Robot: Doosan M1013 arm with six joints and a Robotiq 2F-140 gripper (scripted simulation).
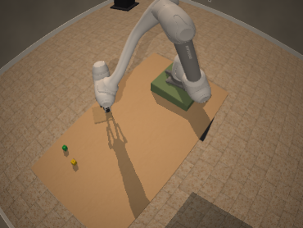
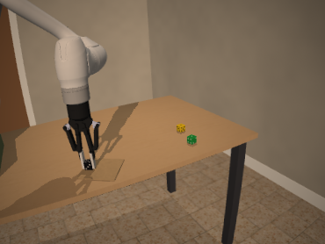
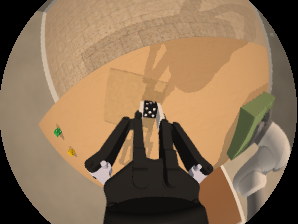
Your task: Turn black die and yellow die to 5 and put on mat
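My gripper is now 20 mm above the black die. Also, from my hand: mat (40 mm below, 30 mm to the right, 30 mm ahead); then green die (420 mm ahead, 100 mm to the right, 30 mm below); then yellow die (470 mm ahead, 30 mm below, 20 mm to the left).
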